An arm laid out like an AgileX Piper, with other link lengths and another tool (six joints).
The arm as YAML. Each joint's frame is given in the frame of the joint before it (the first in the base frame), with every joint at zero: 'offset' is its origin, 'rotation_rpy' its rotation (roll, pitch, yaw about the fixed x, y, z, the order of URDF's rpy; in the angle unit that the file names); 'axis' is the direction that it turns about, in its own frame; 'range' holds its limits. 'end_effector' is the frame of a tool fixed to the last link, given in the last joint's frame.
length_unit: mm
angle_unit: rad
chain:
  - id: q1
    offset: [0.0, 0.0, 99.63]
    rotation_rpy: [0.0, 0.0, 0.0]
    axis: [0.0, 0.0, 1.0]
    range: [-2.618, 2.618]
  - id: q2
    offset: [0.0, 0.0, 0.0]
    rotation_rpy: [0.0, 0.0, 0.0]
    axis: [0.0, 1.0, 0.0]
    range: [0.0, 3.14]
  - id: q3
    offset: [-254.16, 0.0, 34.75]
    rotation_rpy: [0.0, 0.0, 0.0]
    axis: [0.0, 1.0, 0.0]
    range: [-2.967, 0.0]
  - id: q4
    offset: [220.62, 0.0, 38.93]
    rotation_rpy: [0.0, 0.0, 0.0]
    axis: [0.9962, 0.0, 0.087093]
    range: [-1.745, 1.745]
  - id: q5
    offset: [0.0, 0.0, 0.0]
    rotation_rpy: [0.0, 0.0, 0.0]
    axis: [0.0, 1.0, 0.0]
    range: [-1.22, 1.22]
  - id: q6
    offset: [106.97, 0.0, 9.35]
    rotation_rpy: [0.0, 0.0, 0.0]
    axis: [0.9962, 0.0, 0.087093]
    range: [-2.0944, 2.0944]
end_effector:
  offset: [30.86, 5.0, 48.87]
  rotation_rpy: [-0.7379, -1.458, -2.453]
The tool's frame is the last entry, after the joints.
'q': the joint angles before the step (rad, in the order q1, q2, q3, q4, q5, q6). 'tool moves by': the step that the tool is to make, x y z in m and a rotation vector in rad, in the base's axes. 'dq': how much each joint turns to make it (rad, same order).
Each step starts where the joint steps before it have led.
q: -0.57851, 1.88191, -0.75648, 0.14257, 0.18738, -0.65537
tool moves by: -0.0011, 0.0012, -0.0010, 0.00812, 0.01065, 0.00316
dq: 0.00010, 0.00009, -0.00072, -0.00019, 0.01419, -0.00199
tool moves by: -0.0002, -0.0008, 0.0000, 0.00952, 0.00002, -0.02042
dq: -0.00032, 0.00006, -0.00150, 0.00068, 0.00612, 0.02112
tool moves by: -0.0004, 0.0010, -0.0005, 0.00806, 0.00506, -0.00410
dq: 0.00193, -0.00017, -0.00031, 0.00277, 0.00907, 0.00455
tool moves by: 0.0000, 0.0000, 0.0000, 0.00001, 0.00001, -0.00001
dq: 0.00000, 0.00000, -0.00001, -0.00002, 0.00002, 0.00003
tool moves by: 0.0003, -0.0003, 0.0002, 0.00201, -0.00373, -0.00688
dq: 0.00007, 0.00017, 0.00028, 0.00802, -0.00250, -0.00015
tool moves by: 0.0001, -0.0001, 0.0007, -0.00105, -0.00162, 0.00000
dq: -0.00012, -0.00221, -0.00007, -0.00005, 0.00035, -0.00005
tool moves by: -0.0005, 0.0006, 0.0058, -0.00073, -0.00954, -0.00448
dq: 0.00017, -0.02284, 0.00392, 0.00567, 0.01063, 0.00071
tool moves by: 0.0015, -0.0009, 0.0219, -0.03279, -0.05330, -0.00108
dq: -0.00013, -0.07311, 0.00617, 0.00198, 0.00445, -0.00032
